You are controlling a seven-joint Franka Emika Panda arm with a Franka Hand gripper.
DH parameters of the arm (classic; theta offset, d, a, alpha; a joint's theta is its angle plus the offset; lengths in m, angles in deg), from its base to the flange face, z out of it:
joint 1: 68.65 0.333 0 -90
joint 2: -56.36 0 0 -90
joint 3: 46.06 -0.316 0.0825 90
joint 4: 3.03 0 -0.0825 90
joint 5: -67.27 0.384 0 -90
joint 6: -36.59 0 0.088 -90
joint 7: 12.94 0.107 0 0
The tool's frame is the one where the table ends.
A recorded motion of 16 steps. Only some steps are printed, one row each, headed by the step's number.
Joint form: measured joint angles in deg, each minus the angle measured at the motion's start. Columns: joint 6, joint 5, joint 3, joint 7, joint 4, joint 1, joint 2.
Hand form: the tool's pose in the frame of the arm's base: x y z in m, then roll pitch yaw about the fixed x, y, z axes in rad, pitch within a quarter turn. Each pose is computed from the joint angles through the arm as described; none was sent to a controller.
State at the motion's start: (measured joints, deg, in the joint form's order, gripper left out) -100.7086 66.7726 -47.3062 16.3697 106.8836 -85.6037 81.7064
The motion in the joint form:
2: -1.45 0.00 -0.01 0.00 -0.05 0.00 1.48
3: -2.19 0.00 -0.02 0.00 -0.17 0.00 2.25
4: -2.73 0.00 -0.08 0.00 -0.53 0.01 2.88
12: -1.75 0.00 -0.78 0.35 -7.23 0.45 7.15
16: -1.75 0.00 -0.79 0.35 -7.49 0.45 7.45
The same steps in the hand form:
2: 0.6077 -0.1715 0.2512 -3.1205 -0.0295 -0.7819
3: 0.6086 -0.1717 0.2448 -3.1194 -0.0307 -0.7819
4: 0.6108 -0.1715 0.2413 -3.1164 -0.0345 -0.7810
12: 0.6420 -0.1678 0.2404 -3.0968 -0.0526 -0.7713
16: 0.6430 -0.1679 0.2388 -3.0969 -0.0519 -0.7713

